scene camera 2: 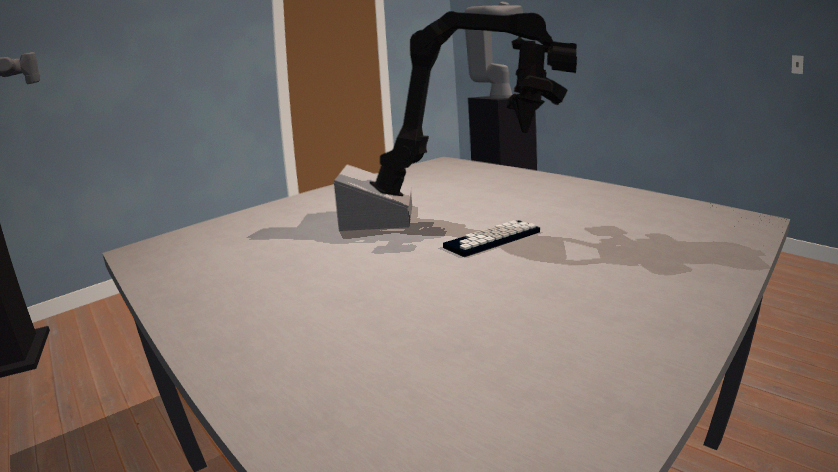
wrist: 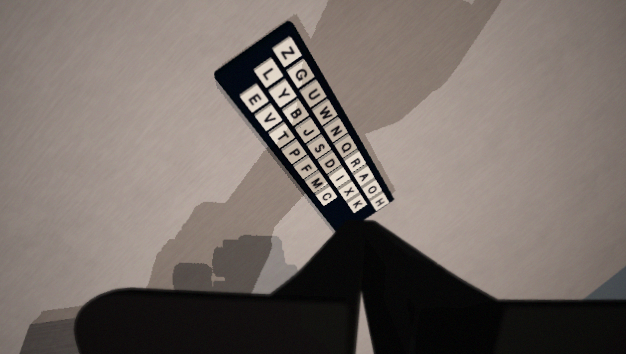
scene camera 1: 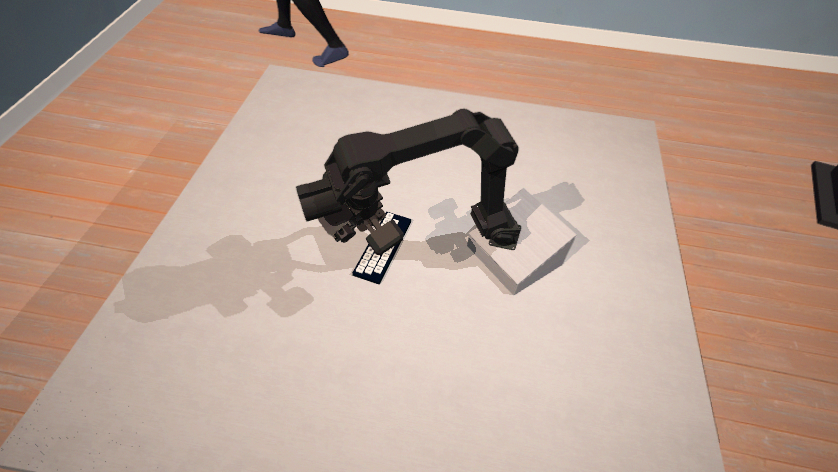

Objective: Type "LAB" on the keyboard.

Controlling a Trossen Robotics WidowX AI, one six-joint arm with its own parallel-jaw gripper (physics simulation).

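Seen in the pictures: gripper, between the fingertips: point(scene camera 2: 524, 132) point(wrist: 359, 234) point(scene camera 1: 364, 220); arm's base, origin of its link: point(scene camera 2: 386, 189) point(scene camera 1: 505, 235).
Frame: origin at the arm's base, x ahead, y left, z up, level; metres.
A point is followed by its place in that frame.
Observation:
A dark blue keyboard point(scene camera 1: 369, 267) {x 0.269, y 0.185, z -0.058 m} point(scene camera 2: 491, 238) {x 0.299, y 0.079, z -0.058 m} point(wrist: 245, 72) {x 0.253, y 0.199, z -0.064 m} with white letter keys lies flat on the table. In the wrist view it runs diagonally. The L key point(wrist: 268, 73) {x 0.267, y 0.191, z -0.059 m} is near its far upper-left end, the B key point(wrist: 295, 113) {x 0.269, y 0.151, z -0.059 m} is in the middle row, and the A key point(wrist: 364, 177) {x 0.295, y 0.055, z -0.059 m} is in the right row near the close end. My gripper point(scene camera 1: 381, 249) point(scene camera 2: 524, 130) {x 0.263, y 0.205, z 0.139 m} point(wrist: 359, 234) {x 0.263, y 0.205, z 0.139 m} is shut and empty, pointing down high above the keyboard. In scene camera 1 it covers part of the keys, and its fingertips are hidden. In the wrist view the fingertips overlap the keyboard's near end.
The arm stands on a grey wedge block point(scene camera 1: 545, 231) {x -0.084, y -0.028, z 0.029 m} point(scene camera 2: 372, 212) {x 0.042, y -0.059, z -0.035 m} on the table point(scene camera 1: 469, 375) {x -0.038, y 0.330, z -0.075 m} point(scene camera 2: 410, 351) {x 0.548, y -0.247, z -0.075 m}. A person's legs point(scene camera 1: 331, 55) show beyond the table. A light-coloured robot arm point(scene camera 2: 479, 55) stands on a dark pedestal point(scene camera 2: 498, 137) behind the table.

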